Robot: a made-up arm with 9 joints.
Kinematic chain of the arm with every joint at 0, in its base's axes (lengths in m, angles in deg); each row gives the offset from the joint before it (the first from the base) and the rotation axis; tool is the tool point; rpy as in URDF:
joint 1: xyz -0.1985 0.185 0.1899 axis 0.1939 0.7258 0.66
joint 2: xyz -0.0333 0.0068 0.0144 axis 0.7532 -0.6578 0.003
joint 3: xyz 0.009 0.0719 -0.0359 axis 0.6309 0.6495 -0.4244
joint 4: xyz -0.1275 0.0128 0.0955 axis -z
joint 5: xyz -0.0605 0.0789 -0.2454 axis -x
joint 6: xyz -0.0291 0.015 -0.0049 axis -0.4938 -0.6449 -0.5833
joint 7: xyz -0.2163 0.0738 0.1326 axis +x
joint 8: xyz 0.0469 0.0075 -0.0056 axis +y
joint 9: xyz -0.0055 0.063 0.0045 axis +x
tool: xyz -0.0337 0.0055 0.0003 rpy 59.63 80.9 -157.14
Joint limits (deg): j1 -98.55..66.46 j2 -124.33..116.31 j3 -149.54..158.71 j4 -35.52..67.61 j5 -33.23..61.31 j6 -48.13..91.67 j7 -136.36..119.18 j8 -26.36..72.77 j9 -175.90..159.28
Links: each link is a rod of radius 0.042 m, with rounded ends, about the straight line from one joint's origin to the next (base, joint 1, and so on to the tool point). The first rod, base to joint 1, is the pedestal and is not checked.
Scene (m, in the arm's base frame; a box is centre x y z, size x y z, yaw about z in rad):
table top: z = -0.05
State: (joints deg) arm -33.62 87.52 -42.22 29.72 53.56 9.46 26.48 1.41 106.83
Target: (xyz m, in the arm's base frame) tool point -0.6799 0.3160 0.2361
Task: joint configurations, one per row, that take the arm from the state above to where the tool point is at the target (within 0.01 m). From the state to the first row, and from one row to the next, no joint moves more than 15 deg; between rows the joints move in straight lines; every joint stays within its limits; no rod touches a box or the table.
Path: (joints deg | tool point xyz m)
1: -29.47 93.28 -28.21 29.01 48.28 2.69 28.41 2.30 106.69 | -0.1386 0.7641 0.2823
2: -25.33 99.04 -14.20 28.31 43.00 -4.08 30.34 3.19 106.56 | -0.3476 0.7401 0.2901
3: -21.18 104.79 -0.19 27.60 37.72 -10.86 32.27 4.09 106.42 | -0.5235 0.6385 0.2893
4: -17.03 110.55 13.82 26.89 32.45 -17.63 34.19 4.98 106.29 | -0.6385 0.4855 0.2722
5: -12.89 116.31 27.83 26.18 27.17 -24.40 36.12 5.87 106.15 | -0.6799 0.3161 0.2361

